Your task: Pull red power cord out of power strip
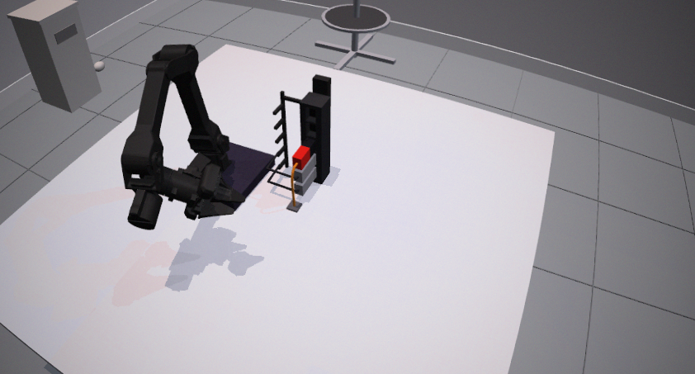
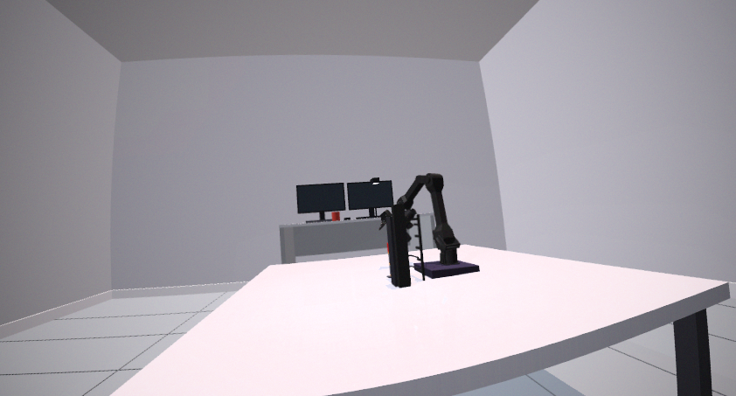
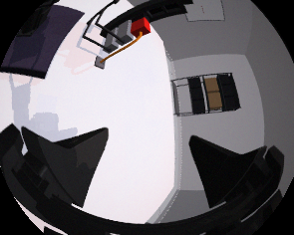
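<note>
Right now the red plug is 240 mm to the left of my gripper tip, 30 mm ahead of it and 20 mm below it. The rest, counted from my gripper tip: grey foot: 170 mm to the left, 150 mm below, 30 mm ahead.
</note>
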